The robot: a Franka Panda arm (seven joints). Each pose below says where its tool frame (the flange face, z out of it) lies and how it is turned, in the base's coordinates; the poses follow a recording.
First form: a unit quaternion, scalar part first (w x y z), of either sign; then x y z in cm.
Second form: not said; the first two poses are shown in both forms.
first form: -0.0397, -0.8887, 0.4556, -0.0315, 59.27, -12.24, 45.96
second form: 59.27, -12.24, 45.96, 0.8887, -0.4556, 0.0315, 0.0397
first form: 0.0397, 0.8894, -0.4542, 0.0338, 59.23, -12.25, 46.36
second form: 59.23, -12.25, 46.36, 0.8894, -0.4542, 0.0338, 0.0397
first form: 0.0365, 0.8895, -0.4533, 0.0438, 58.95, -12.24, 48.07
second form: 58.95, -12.24, 48.07, 0.8895, -0.4533, 0.0438, 0.0365
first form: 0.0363, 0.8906, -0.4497, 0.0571, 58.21, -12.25, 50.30
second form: 58.21, -12.25, 50.30, 0.8906, -0.4497, 0.0571, 0.0363
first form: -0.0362, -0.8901, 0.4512, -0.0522, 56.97, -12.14, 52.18
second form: 56.97, -12.14, 52.18, 0.8901, -0.4512, 0.0522, 0.0362
